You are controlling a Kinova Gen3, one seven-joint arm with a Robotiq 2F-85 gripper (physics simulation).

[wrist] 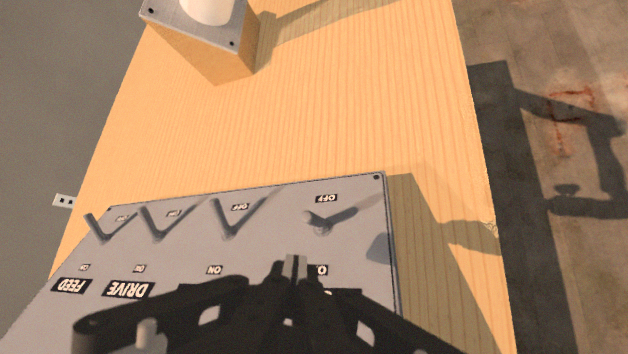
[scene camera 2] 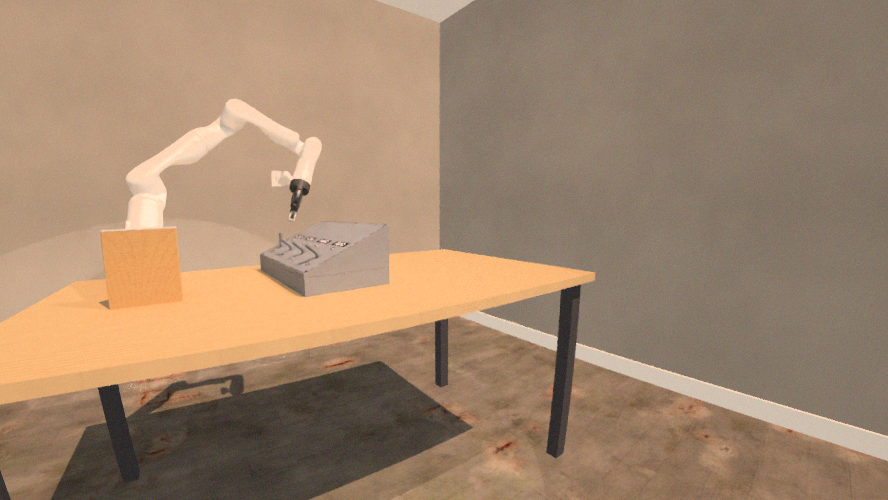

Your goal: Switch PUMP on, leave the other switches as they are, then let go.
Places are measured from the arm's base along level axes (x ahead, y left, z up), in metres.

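Pixels of known places: gripper, fingertip midpoint: (wrist: 294,268) (scene camera 2: 291,220); arm's base at its link origin: (wrist: 206,6) (scene camera 2: 144,254).
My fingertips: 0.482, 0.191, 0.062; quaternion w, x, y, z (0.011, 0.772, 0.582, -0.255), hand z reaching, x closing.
Note:
For each thing: its top centre in the pictures, then the offset to it from my fingertips, as dx, dy, dz. Level surfaces: height alone.
- FEED lever at its top centre: (wrist: 80,225) -0.081, -0.362, -0.051
- DRIVE lever at its top centre: (wrist: 135,220) -0.073, -0.243, -0.051
- third lever at its top centre: (wrist: 208,213) -0.065, -0.123, -0.051
- rightmost lever at its top centre: (wrist: 306,216) -0.044, -0.004, -0.040
- table at its surface level: dz -0.180
The grey switch console (scene camera 2: 354,267) (wrist: 280,220) stands on the table and carries a row of levers. In the wrist view, the FEED lever (wrist: 95,227), the DRIVE lever (wrist: 150,224) and the third lever (wrist: 222,218) lean toward their OFF labels. The rightmost lever (wrist: 309,218) stands differently, pointing up toward the camera; in the scene view the far lever (scene camera 2: 280,238) stands more upright than the others. My gripper hides the name plates of the two right-hand levers, so PUMP cannot be read. My gripper (scene camera 2: 292,216) (wrist: 294,268) is shut and empty, above the console, apart from the levers.
The arm's base stands on a wooden block (scene camera 2: 142,267) (wrist: 200,50) on the table (scene camera 2: 248,322) (wrist: 320,110), beyond the console in the wrist view. A white socket plate (scene camera 2: 276,178) (wrist: 65,201) is on the wall.

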